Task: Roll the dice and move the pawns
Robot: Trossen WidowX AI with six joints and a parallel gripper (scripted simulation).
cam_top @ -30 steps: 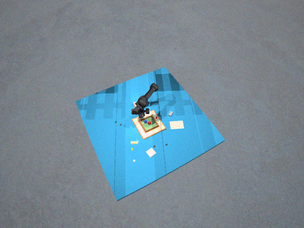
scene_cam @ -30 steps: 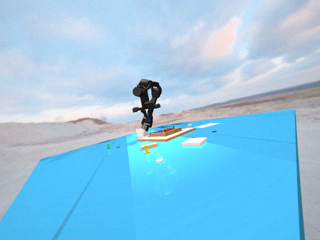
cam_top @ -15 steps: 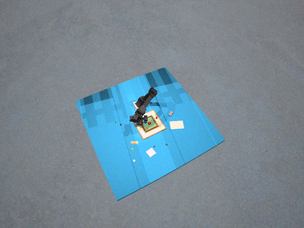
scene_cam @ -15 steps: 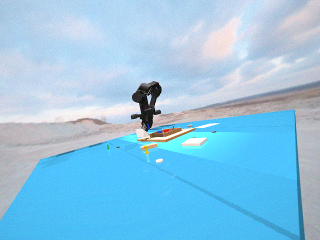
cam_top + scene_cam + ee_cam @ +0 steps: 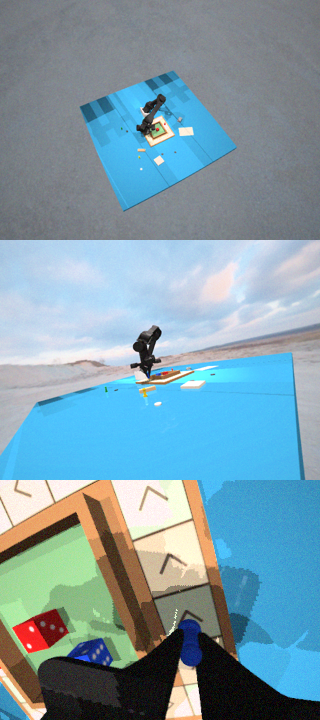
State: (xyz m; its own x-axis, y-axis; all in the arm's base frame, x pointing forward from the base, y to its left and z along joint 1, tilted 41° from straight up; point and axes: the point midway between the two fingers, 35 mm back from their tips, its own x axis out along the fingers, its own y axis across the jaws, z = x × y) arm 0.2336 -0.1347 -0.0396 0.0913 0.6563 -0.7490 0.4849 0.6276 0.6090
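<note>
Now: gripper tip 30 mm short of the green tray, 110 mm to the right of it and 30 mm above it. Round my gripper tip: red pawn (20 mm ahead, 220 mm to the left, 10 mm below); then wooden block (150 mm ahead, 140 mm to the right, 30 mm below); then blue pawn (10 mm above).
</note>
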